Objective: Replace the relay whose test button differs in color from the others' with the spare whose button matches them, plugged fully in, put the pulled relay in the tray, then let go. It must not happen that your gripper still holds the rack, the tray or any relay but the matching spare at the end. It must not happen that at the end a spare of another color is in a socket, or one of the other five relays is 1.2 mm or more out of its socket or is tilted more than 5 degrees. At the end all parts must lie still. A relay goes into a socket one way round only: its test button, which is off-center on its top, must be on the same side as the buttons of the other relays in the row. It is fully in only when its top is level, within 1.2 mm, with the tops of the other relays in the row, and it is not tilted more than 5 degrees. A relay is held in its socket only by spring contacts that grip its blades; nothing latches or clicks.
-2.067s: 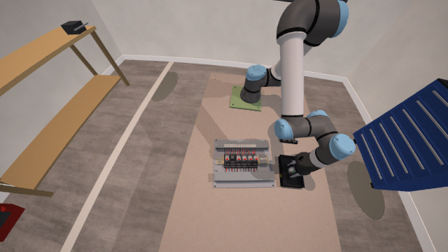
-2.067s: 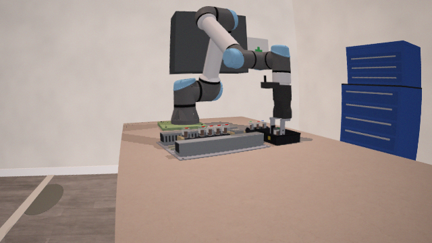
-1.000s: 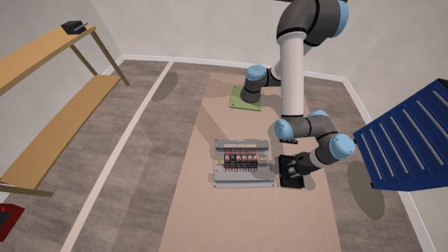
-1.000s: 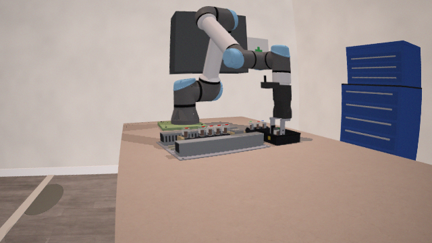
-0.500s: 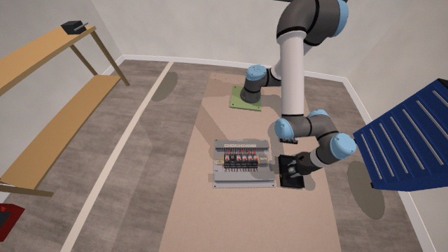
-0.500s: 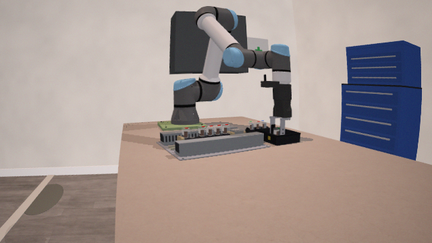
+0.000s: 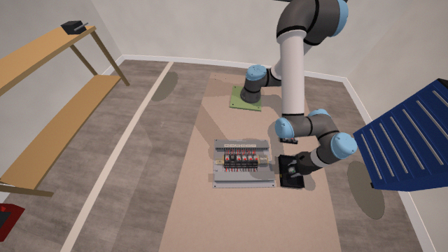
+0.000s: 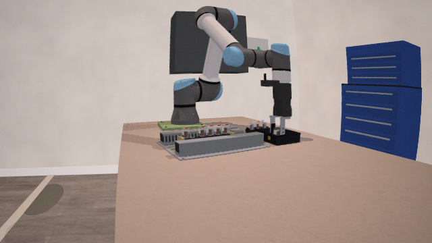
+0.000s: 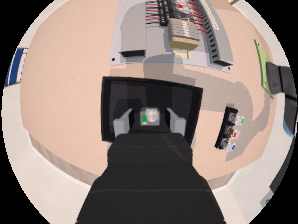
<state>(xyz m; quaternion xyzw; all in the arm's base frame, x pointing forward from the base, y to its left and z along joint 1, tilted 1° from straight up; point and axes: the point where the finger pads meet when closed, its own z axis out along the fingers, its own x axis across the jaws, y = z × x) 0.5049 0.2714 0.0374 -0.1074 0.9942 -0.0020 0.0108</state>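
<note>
My hand is 3 cm above the black tray. The rest, counted from my hand: grey panel 26 cm to the right, 4 cm below, 1 cm behind; black spare holder 19 cm behind, 3 cm below.
</note>
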